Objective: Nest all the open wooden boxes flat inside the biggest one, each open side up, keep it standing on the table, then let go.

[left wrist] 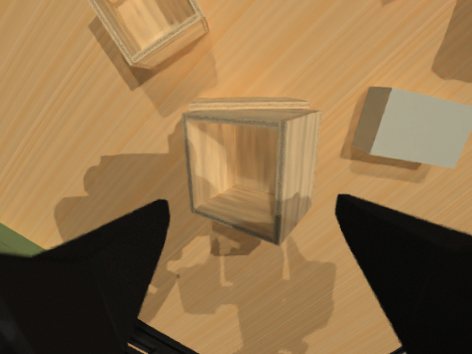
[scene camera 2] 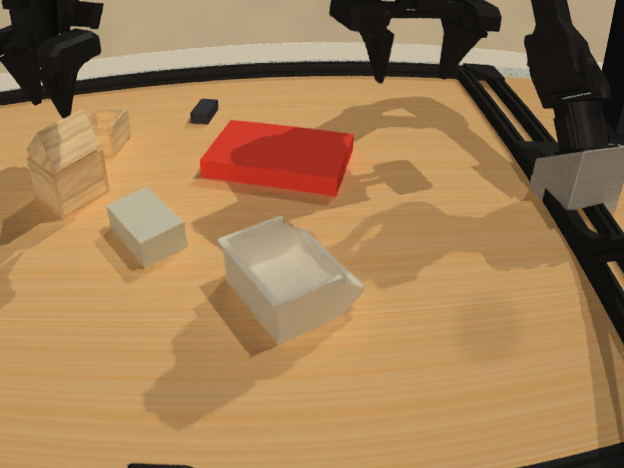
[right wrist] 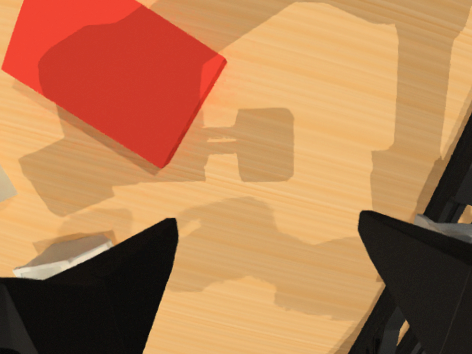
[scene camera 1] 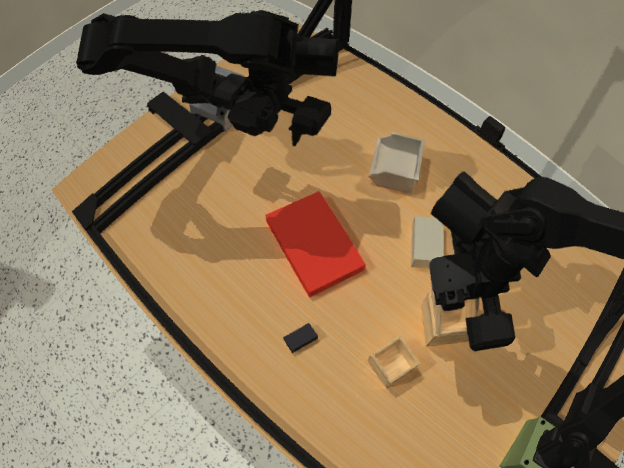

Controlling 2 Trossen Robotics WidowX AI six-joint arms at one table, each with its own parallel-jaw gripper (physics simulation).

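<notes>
The biggest wooden box (scene camera 1: 429,329) (scene camera 2: 83,181) (left wrist: 248,105) stands on the table, largely hidden in the left wrist view. A medium wooden box (scene camera 2: 75,133) (left wrist: 299,165) sits tilted in its mouth, one side sticking up above the rim. A small open wooden box (scene camera 1: 381,372) (scene camera 2: 119,131) (left wrist: 172,42) stands apart on the table, open side up. My left gripper (scene camera 2: 50,109) (left wrist: 252,206) is open and empty just above the tilted box, its fingers clear of the walls. My right gripper (scene camera 2: 412,78) (right wrist: 267,224) is open and empty, high over the table, far from the wooden boxes.
A pale grey block (scene camera 1: 427,240) (scene camera 2: 146,221) (left wrist: 422,127) lies near the biggest box. A white open bin (scene camera 1: 398,158) (scene camera 2: 252,282), a flat red box (scene camera 1: 317,241) (scene camera 2: 277,156) (right wrist: 120,85) and a small dark block (scene camera 1: 300,337) (scene camera 2: 204,110) are also on the table. Black rails edge it.
</notes>
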